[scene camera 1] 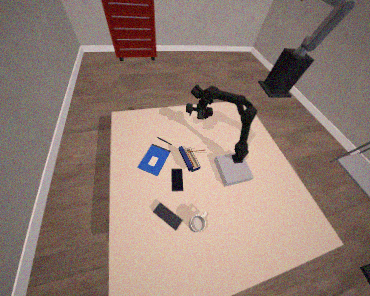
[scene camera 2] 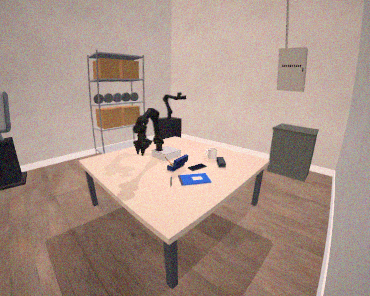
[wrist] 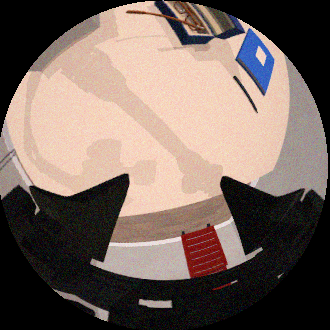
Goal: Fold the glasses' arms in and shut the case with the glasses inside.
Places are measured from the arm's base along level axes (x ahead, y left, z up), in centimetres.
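Pixels of known places: gripper, fingertip midpoint: (scene camera 1: 195, 116) (scene camera 2: 140, 155) (wrist: 177, 179); arm's base, origin of the base link: (scene camera 1: 236, 158) (scene camera 2: 159, 150).
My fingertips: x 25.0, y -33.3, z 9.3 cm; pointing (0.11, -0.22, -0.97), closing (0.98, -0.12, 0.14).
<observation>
Ahead of a thing's pixels: the offset from my fingertips to its middle.
The navy glasses case (scene camera 1: 189, 159) (scene camera 2: 178, 163) (wrist: 194, 40) stands open on the table, its pale lining showing. The brown glasses (scene camera 1: 198, 150) (wrist: 162, 16) lie in it, with one arm sticking out over the case's side, unfolded. The other arm cannot be made out. The upper part of the case is cut off in the wrist view. My gripper (scene camera 1: 195, 111) (scene camera 2: 140, 152) (wrist: 177, 179) is open and empty. It hangs above the table near its far edge in scene camera 1, well away from the case.
A grey block (scene camera 1: 235, 171) (wrist: 75, 39) is by the arm's base. A blue notebook @(dx +31.9, dy +24.6, dz -14.8 cm) (scene camera 1: 147, 166) (scene camera 2: 188, 181) (wrist: 250, 65), pen @(dx +24.5, dy +9.5, dz -14.7 cm) (scene camera 1: 164, 141) (wrist: 245, 94), black phone @(dx +18.3, dy +41.3, dz -14.8 cm) (scene camera 1: 177, 180) (scene camera 2: 197, 167), dark block @(dx +26.5, dy +62.3, dz -13.5 cm) (scene camera 1: 167, 216) (scene camera 2: 221, 162) and white mug @(dx +10.4, dy +67.8, dz -10.5 cm) (scene camera 1: 197, 223) (scene camera 2: 211, 153) lie or stand around the case.
</observation>
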